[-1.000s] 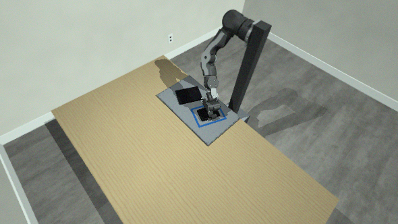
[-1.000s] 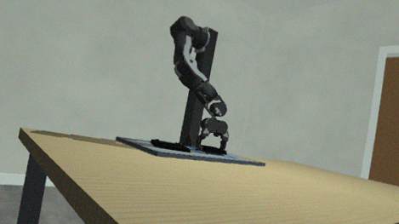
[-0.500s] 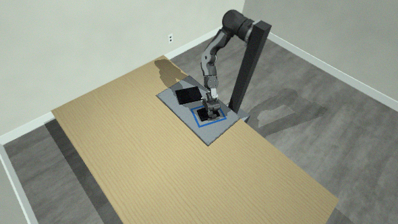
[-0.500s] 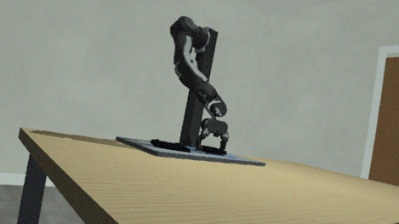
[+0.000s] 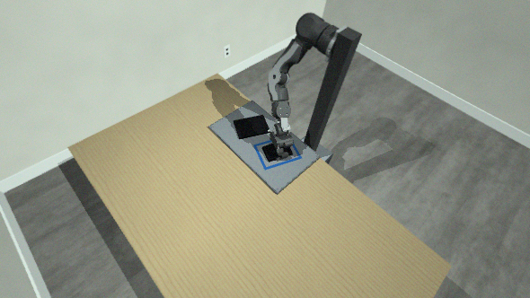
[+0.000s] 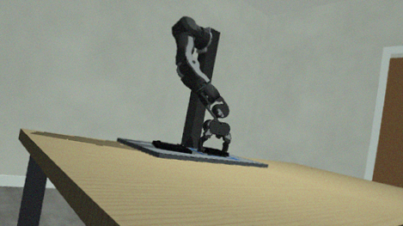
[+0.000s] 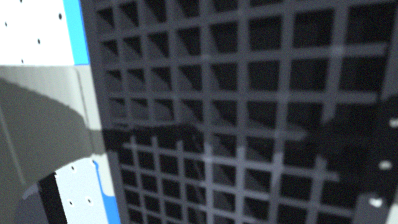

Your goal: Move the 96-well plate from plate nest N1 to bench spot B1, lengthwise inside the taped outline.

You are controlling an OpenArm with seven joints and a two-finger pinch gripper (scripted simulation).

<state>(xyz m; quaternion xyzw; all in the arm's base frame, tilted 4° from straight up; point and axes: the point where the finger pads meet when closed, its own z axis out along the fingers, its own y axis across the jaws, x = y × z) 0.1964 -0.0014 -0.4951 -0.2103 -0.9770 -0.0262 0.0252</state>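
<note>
My gripper is now right at the black 96-well plate. The rest, counted from my hand: black plate nest N1: 200 mm to the right, 20 mm behind.
</note>
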